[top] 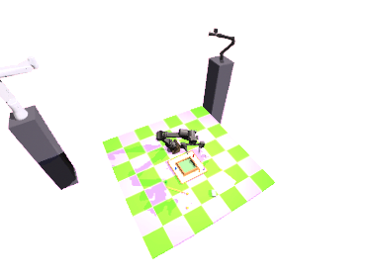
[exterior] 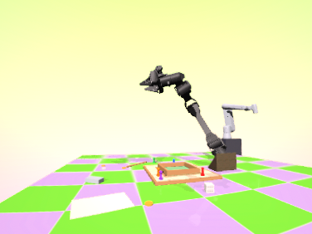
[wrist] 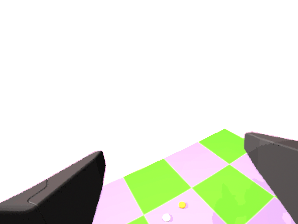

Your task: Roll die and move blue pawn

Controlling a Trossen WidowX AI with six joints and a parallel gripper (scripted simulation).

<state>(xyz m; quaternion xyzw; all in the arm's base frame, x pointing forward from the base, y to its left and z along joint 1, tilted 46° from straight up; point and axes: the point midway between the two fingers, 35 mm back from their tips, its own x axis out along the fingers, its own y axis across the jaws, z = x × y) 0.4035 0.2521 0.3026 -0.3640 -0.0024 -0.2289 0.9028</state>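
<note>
Now: gripper tip 420 mm above the white die, 300 mm to the right of it and 190 mm past it. Also, from my gripper tip: blue pawn 400 mm below, 190 mm behind, 50 mm to the right; then orange pawn 400 mm below, 130 mm to the left, 60 mm behind; then purple pawn 400 mm below, 180 mm to the left, 60 mm behind.
</note>
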